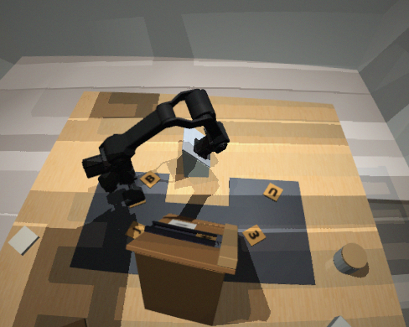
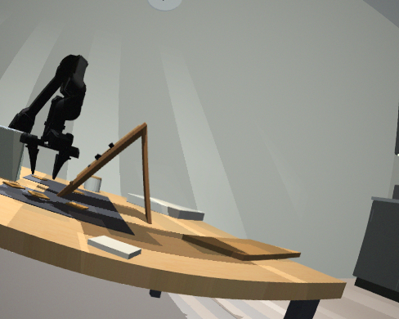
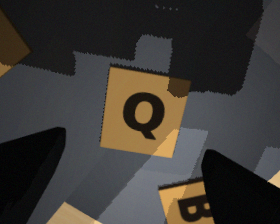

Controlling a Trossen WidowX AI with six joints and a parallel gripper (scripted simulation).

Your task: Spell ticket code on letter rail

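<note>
Now: gripper tip 50 mm above the q tile. Also, from my gripper tip: tile marked 4: 190 mm ahead, 260 mm to the left, 110 mm above; dark mat: 30 mm ahead, 220 mm to the left, 60 mm below; white ticket: 120 mm ahead, 190 mm to the left, 30 mm above.
</note>
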